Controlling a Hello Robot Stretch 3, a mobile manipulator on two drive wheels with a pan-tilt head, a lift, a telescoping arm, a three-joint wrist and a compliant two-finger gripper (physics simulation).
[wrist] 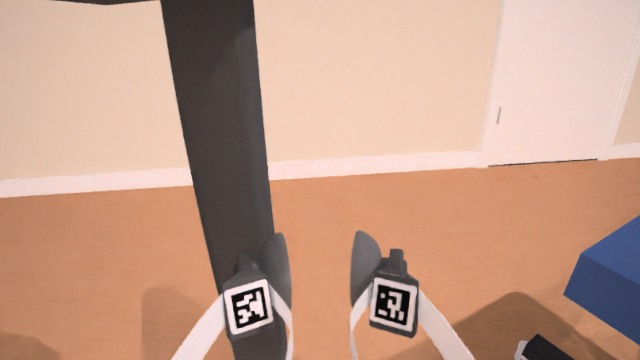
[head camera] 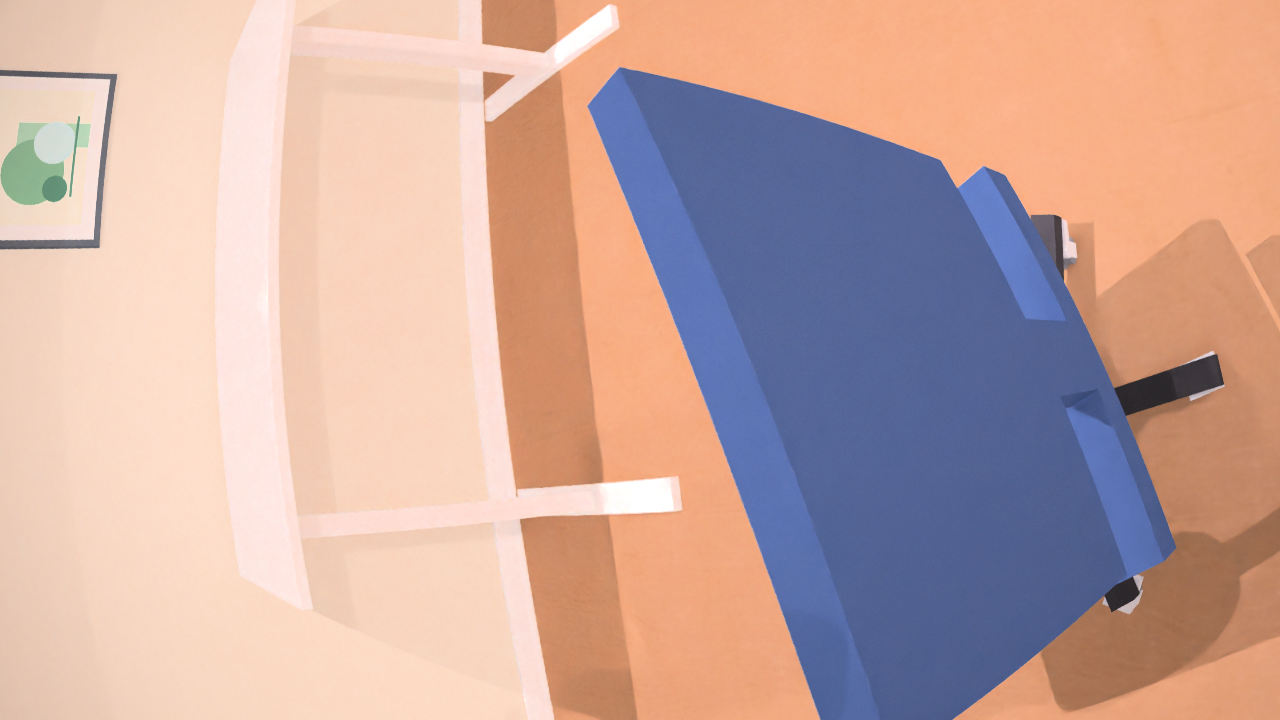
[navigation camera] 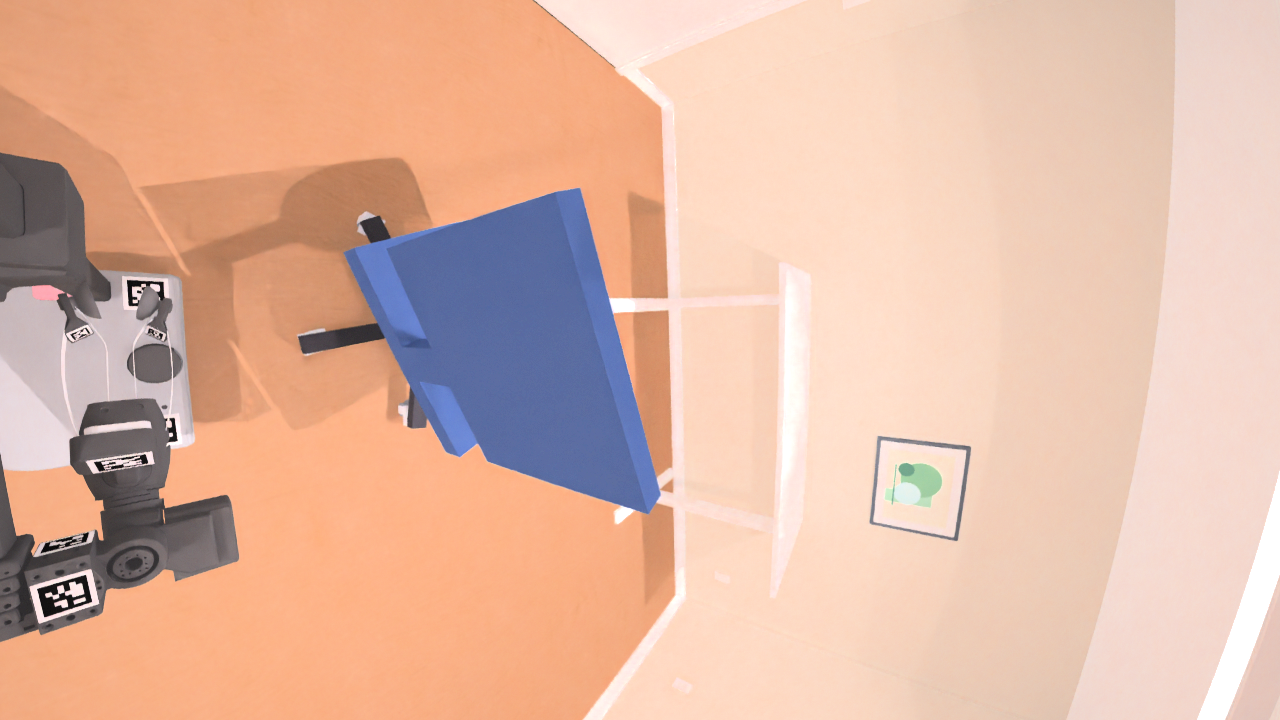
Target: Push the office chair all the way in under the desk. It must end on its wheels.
My gripper shows in the wrist view and in the navigation camera view; in the head camera view it is out of frame. The same spot on my gripper: (wrist: pixel 396 303) is (navigation camera: pixel 157 334). The same spot on a white desk: (navigation camera: pixel 794 298) is (head camera: pixel 268 533).
